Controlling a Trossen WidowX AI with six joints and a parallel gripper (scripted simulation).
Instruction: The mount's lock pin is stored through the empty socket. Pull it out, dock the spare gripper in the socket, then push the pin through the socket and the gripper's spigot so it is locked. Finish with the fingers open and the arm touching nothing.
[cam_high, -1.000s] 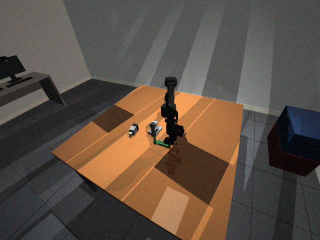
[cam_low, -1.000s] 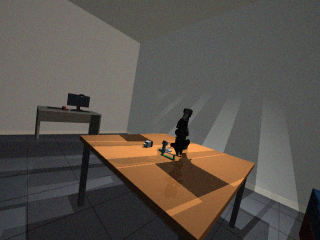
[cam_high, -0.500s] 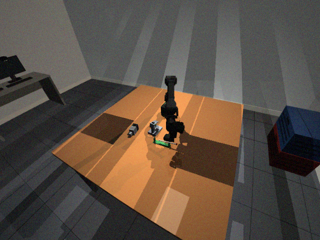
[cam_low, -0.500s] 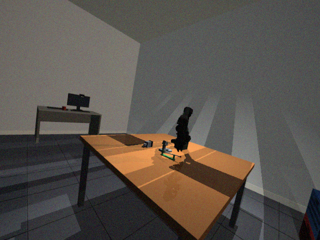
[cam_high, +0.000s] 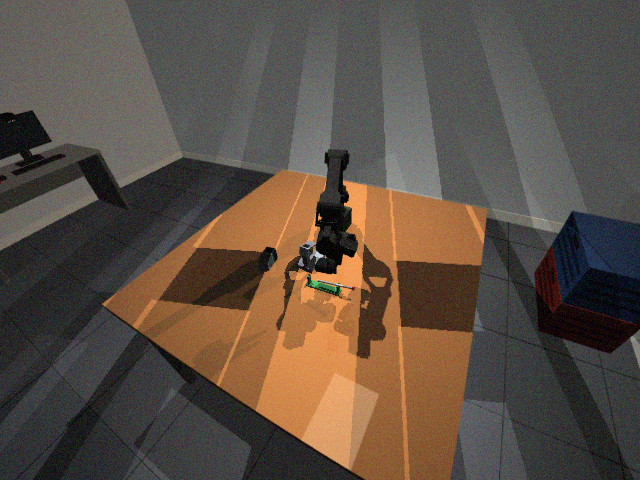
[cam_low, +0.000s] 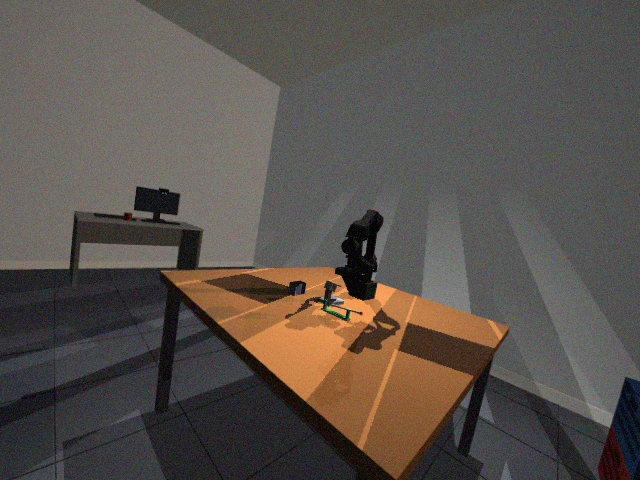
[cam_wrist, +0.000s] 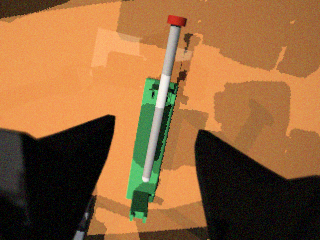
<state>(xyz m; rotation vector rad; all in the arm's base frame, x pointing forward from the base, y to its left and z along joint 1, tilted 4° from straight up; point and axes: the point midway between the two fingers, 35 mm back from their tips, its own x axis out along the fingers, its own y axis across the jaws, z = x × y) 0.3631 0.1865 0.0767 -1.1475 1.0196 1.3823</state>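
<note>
The green mount lies 1 cm ahead of my gripper tip, 6 cm to the right of it and 10 cm below it. Round my gripper tip: spare gripper (2 cm ahead, 34 cm to the right, 9 cm below).
</note>
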